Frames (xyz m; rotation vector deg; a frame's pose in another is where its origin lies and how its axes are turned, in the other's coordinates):
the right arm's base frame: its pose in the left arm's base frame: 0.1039 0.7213 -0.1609 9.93 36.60 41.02
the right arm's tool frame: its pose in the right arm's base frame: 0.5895 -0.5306 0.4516 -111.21 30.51 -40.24
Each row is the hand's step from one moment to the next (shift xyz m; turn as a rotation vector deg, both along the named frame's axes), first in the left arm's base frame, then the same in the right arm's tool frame.
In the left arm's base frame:
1: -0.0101 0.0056 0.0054 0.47 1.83 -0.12
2: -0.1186 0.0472 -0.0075 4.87 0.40 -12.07
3: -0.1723 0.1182 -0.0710 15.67 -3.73 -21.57
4: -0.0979 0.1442 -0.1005 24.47 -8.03 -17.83
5: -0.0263 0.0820 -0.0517 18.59 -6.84 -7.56
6: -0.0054 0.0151 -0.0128 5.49 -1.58 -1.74
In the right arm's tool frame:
1: -0.0112 -0.0036 0.0049 0.54 -0.84 1.61
2: -0.1050 0.0257 0.0683 9.15 8.32 4.09
3: -0.1278 0.0664 0.1672 22.64 14.44 1.95
4: -0.0470 0.0550 0.1877 29.18 10.21 -5.07
5: -0.0017 0.0169 0.0990 19.84 3.05 -6.83
6: 0.0004 0.0060 0.0196 5.68 0.30 -1.81

